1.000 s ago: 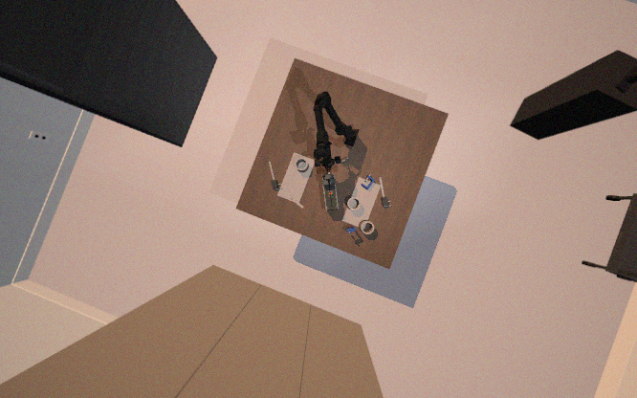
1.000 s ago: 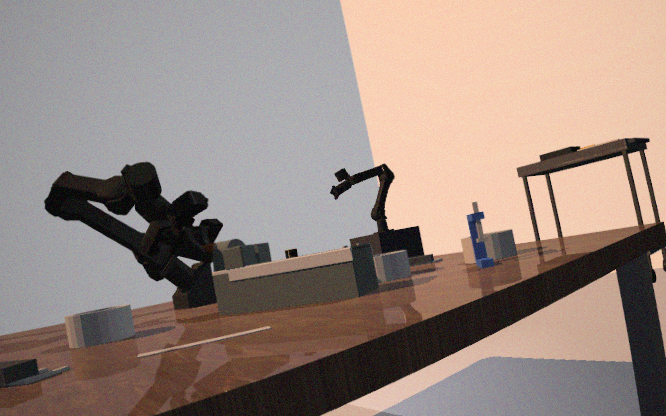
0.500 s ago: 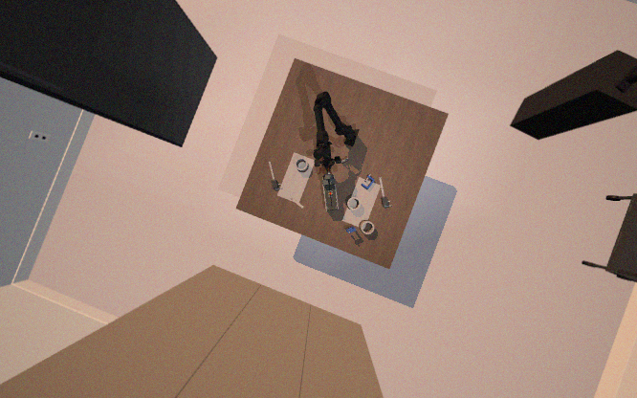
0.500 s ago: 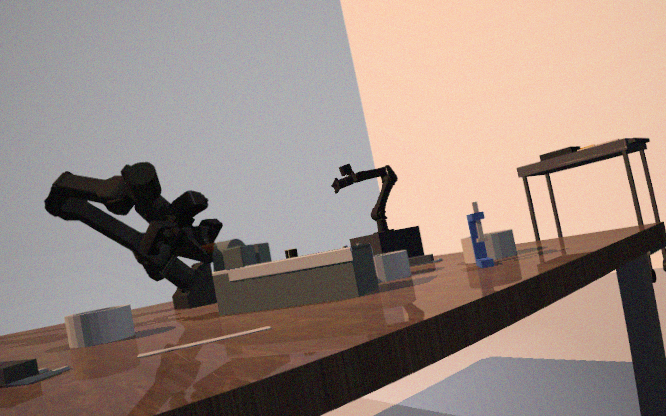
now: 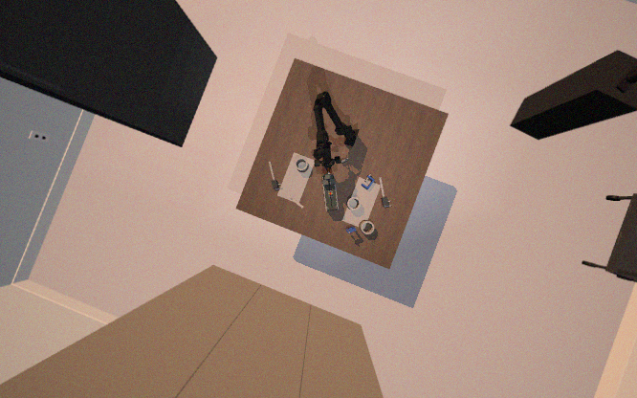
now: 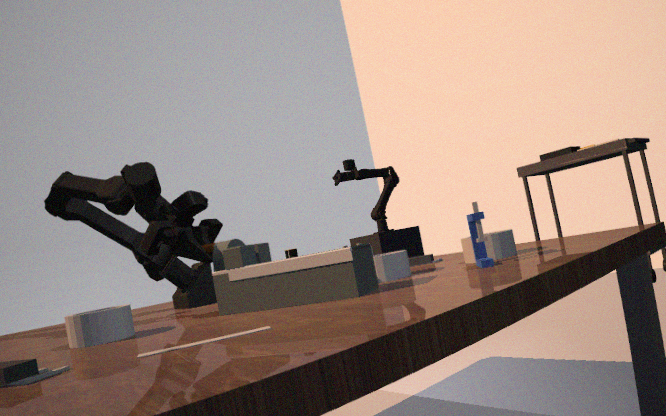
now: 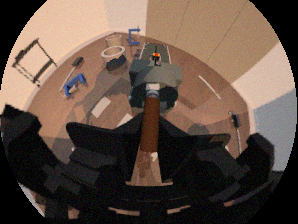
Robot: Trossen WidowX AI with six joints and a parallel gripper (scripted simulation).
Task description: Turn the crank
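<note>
My gripper tip is now 10 mm past the crank handle, 10 mm to the left of it and 30 mm below it. Round my gripper tip: red pointer: 140 mm ahead, 90 mm to the left, 10 mm below; thin white rod: 320 mm ahead, 120 mm to the right, 90 mm below.
</note>
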